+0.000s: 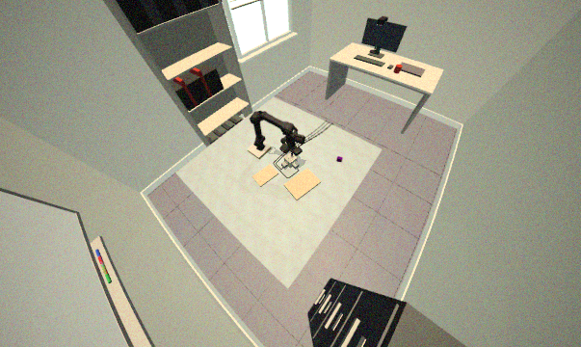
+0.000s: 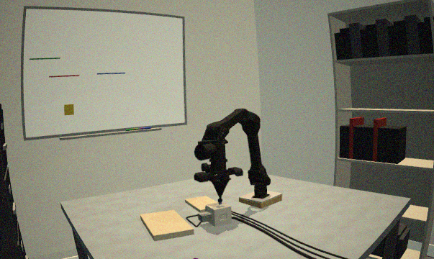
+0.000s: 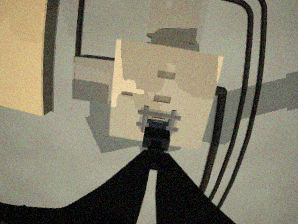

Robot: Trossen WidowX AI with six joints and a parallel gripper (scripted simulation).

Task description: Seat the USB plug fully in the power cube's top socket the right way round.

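Right now my gripper tip is 2 cm above the dark USB plug. From my gripper tip the other things lie so: purple cube (34 cm ahead, 19 cm to the left, 11 cm below).
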